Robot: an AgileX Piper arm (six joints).
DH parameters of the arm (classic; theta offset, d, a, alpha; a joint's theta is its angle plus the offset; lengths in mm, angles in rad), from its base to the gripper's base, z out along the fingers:
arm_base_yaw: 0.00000 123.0 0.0 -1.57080
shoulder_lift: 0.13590 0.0 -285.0 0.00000
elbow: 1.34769 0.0 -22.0 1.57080
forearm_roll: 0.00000 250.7 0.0 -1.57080
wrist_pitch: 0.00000 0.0 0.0 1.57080
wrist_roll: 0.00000 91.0 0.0 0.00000
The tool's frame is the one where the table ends.
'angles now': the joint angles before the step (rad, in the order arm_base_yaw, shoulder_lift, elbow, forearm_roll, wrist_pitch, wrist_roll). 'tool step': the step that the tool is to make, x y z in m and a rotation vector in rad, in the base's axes. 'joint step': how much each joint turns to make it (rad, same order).
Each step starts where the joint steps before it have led.
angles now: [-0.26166, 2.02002, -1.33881, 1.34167, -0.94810, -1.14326]
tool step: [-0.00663, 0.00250, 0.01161, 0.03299, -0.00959, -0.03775]
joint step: [0.00557, -0.03661, -0.00147, 0.08073, -0.01038, -0.04893]
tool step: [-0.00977, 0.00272, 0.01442, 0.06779, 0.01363, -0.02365]
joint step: [-0.00002, -0.05545, -0.00001, 0.12621, 0.01818, -0.10398]
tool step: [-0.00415, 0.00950, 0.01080, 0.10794, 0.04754, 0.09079]
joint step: [0.00247, -0.06230, 0.00646, 0.15376, 0.11390, -0.17516]
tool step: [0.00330, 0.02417, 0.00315, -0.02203, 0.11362, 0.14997]
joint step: [0.05130, -0.03390, 0.02608, 0.03416, 0.05177, -0.17065]
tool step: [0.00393, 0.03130, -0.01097, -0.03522, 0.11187, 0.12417]
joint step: [0.07802, -0.00541, 0.04472, 0.00151, 0.00711, -0.09673]
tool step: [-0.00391, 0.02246, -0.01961, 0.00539, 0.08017, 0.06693]
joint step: [0.05497, 0.00033, 0.06737, 0.00668, 0.00702, -0.02023]
